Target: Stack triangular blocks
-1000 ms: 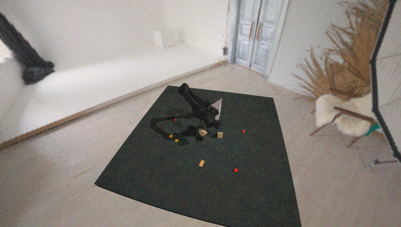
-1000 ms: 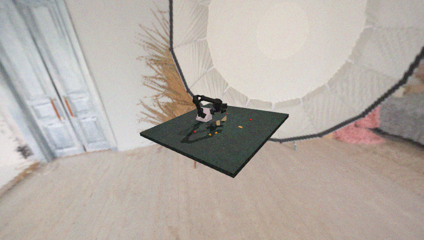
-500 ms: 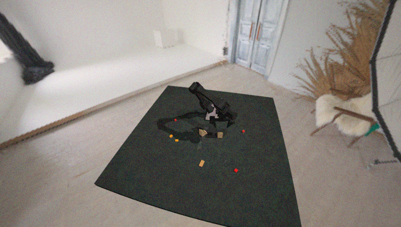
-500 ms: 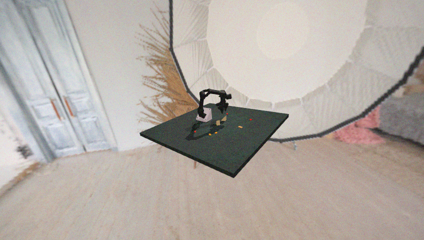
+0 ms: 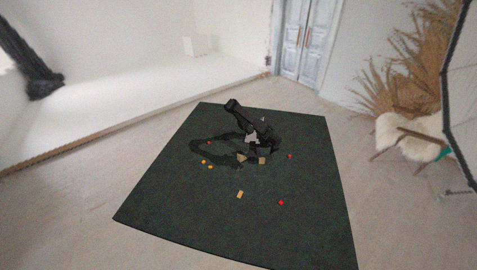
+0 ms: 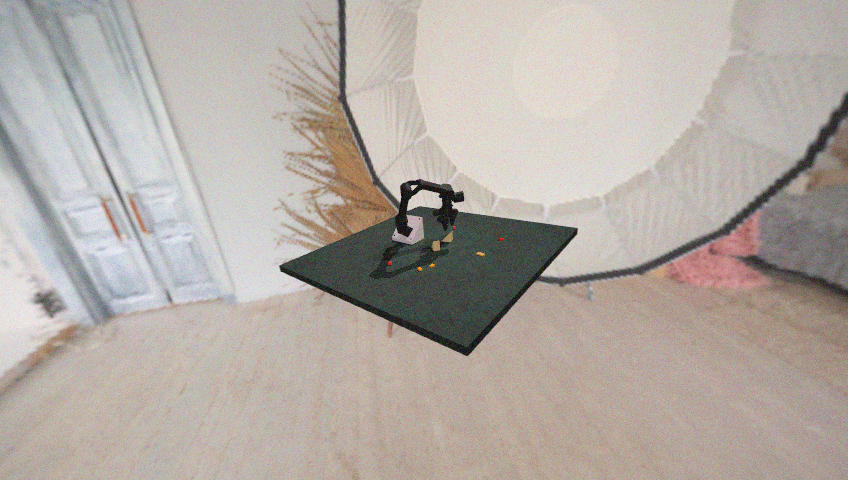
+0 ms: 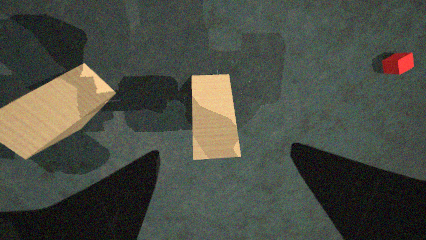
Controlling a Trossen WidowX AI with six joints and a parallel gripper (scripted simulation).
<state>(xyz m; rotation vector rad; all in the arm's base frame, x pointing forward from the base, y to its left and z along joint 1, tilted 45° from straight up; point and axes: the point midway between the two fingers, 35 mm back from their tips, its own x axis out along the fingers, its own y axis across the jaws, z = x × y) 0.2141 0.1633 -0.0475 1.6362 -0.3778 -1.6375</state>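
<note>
My gripper tip is now 7 cm above the triangular block. Also, from my gripper tip: small tan piece (29 cm ahead, 8 cm below, 6 cm to the right).
</note>
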